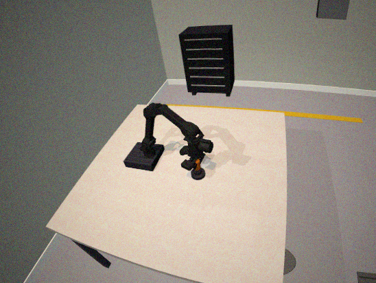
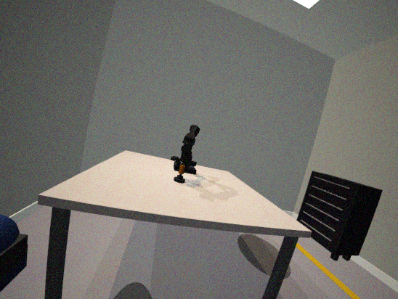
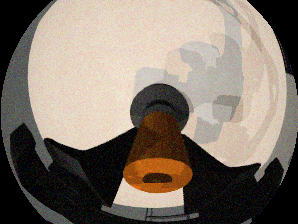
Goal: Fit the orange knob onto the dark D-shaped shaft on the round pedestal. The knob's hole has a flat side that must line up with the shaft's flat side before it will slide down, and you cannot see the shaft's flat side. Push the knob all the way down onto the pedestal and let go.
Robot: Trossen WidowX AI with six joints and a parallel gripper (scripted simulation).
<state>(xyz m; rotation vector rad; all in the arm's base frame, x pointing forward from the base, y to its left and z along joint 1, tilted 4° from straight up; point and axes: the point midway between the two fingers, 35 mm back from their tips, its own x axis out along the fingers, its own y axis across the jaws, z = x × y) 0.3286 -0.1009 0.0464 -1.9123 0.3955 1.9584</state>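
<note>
The orange knob lies 2 cm above my gripper tip. From my gripper tip the other things lie so: round pedestal (4 cm below).
</note>
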